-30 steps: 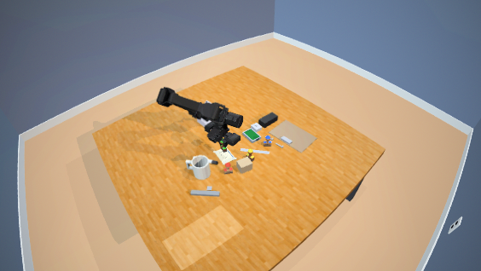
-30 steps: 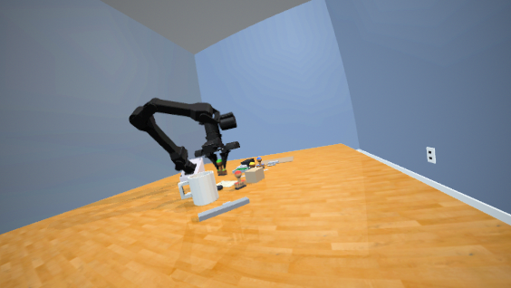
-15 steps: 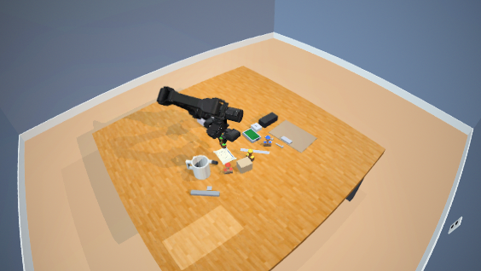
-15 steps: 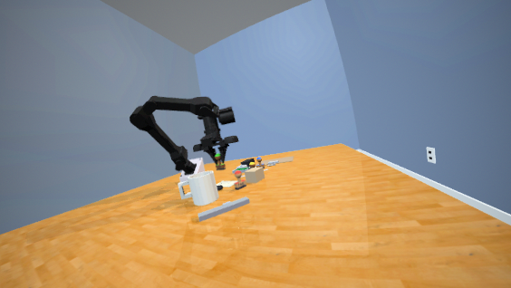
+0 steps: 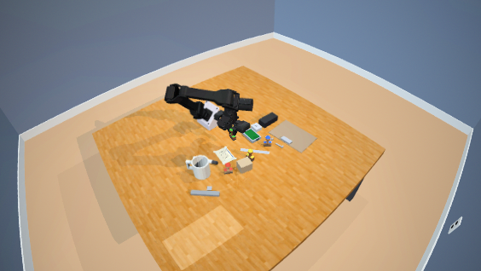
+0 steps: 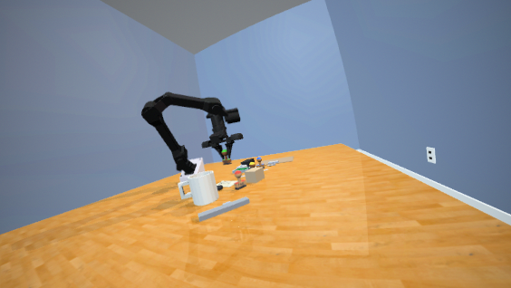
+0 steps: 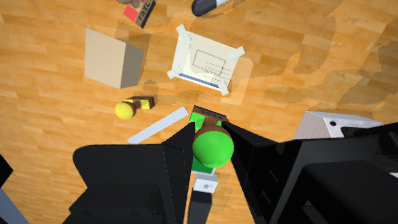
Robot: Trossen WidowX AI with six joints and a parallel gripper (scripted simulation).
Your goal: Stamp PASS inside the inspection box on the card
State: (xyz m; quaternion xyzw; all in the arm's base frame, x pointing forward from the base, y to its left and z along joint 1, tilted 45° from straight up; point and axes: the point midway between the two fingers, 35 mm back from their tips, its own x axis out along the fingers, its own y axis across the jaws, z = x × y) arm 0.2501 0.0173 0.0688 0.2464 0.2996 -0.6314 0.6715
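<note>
Right now my gripper tip is 13 cm to the right of the green ink pad, 9 cm above it and 1 cm short of it. Also, from my gripper tip: yellow stamp 11 cm ahead, 8 cm below, 1 cm to the left; green-knobbed stamp right at my gripper tip; white card 10 cm below, 6 cm to the right, 1 cm ahead.
</note>
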